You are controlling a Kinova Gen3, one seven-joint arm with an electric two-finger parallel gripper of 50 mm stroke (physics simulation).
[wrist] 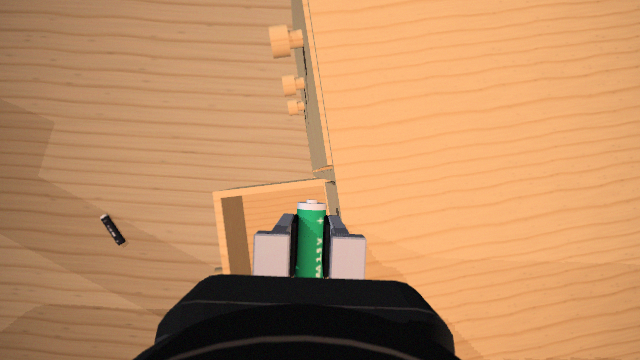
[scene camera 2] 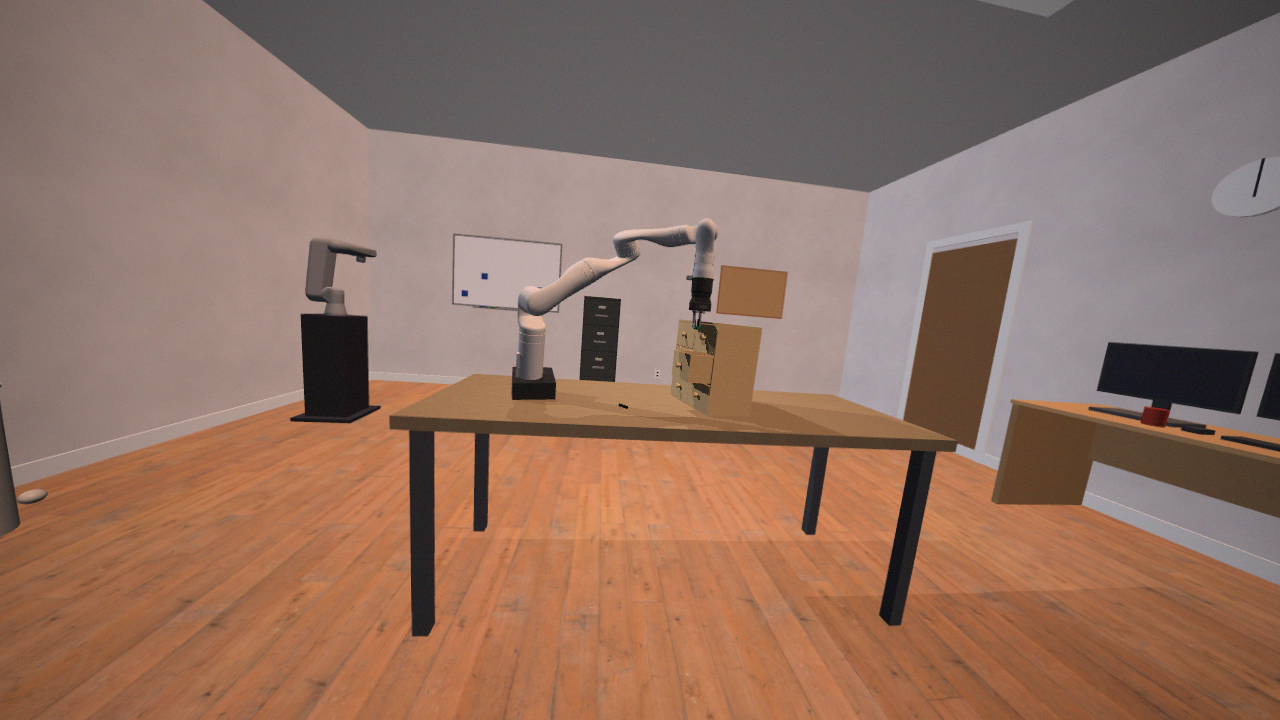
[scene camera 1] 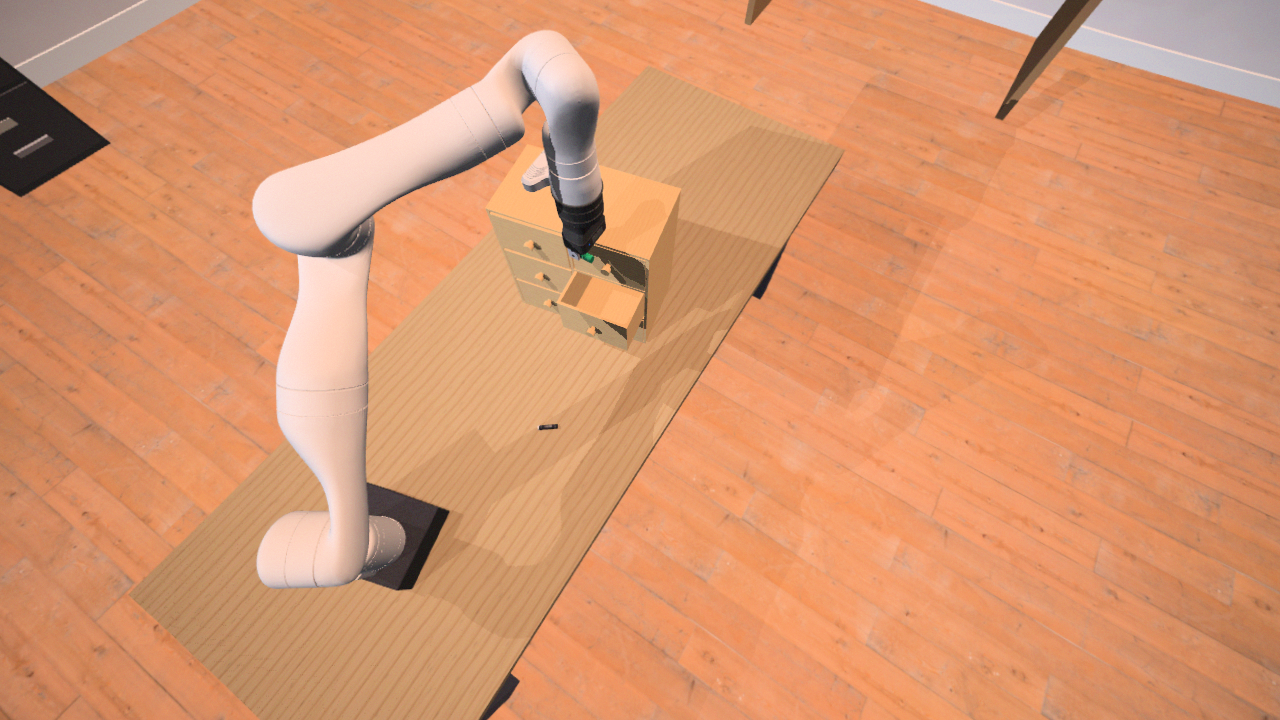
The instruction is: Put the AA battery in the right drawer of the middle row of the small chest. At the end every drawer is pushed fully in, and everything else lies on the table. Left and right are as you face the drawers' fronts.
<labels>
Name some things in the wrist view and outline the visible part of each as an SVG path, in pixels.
The gripper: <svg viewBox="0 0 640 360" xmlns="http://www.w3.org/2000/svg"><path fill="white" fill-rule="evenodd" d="M133 359L461 360L455 355L453 334L447 324L416 289L407 283L395 280L365 279L367 239L363 234L350 234L339 215L324 216L322 246L324 278L294 277L297 263L299 216L291 213L284 213L271 231L258 230L254 234L252 275L218 274L208 276L200 281L163 317L158 324L154 345Z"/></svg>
A wooden chest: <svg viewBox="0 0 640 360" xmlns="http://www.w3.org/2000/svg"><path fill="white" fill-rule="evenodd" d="M307 0L333 165L313 171L314 178L321 178L323 181L328 215L330 214L325 182L334 181L341 221L350 234L363 234L367 239L365 279L395 280L407 283L416 289L447 324L453 334L455 355L461 360L640 360L640 0Z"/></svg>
A drawer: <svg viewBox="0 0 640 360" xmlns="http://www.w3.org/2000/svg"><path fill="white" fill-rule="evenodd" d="M322 179L310 178L259 184L213 192L222 267L215 268L214 275L252 275L254 234L258 230L271 231L284 213L297 214L297 202L306 202L306 199L313 199L326 203Z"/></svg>
</labels>
